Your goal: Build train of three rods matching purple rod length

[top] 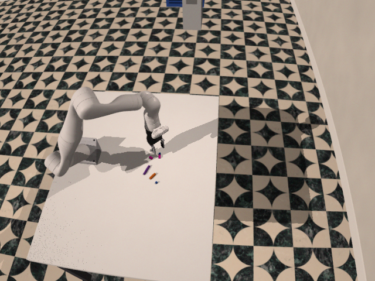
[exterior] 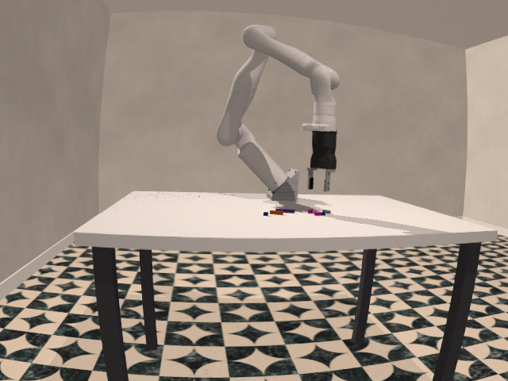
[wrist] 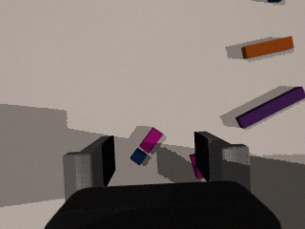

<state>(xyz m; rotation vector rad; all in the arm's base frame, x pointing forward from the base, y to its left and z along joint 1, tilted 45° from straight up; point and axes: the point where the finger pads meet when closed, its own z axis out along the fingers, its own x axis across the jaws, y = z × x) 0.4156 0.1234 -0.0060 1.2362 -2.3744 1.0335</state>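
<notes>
My hand is 50 mm past the grey rod, 40 mm to the right of it and 90 mm above it. Round my hand: purple rod 50 mm behind, 100 mm to the right, 90 mm below; then orange rod 10 mm behind, 120 mm to the right, 90 mm below.
</notes>
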